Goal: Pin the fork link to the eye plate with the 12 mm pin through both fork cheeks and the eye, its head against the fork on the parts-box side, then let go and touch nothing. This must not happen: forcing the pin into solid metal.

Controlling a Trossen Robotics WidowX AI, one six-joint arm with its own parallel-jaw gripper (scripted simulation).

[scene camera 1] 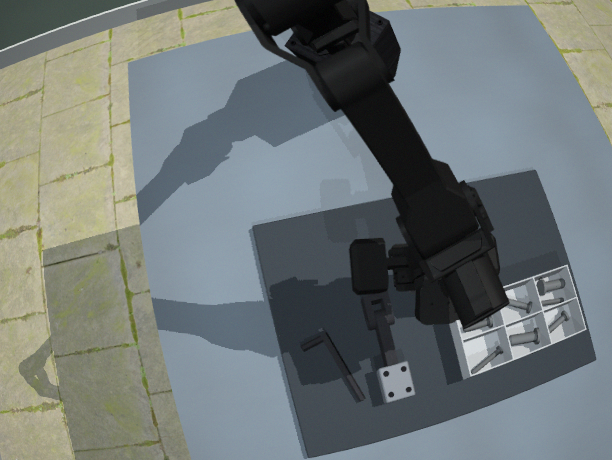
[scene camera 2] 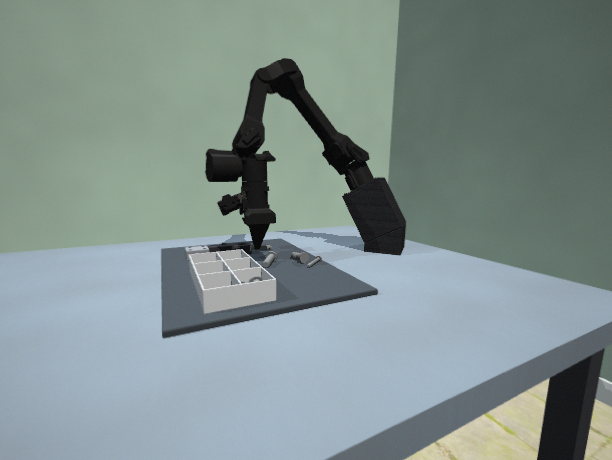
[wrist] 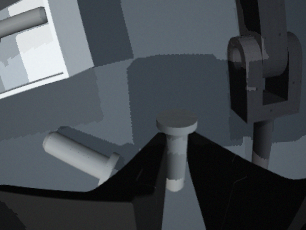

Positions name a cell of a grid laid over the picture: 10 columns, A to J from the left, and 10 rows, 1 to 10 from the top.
Labels:
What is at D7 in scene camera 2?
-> A white parts box.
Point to a dark L-shaped bar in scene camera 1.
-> F8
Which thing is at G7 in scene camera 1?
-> My gripper.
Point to a dark fork link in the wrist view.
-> I5

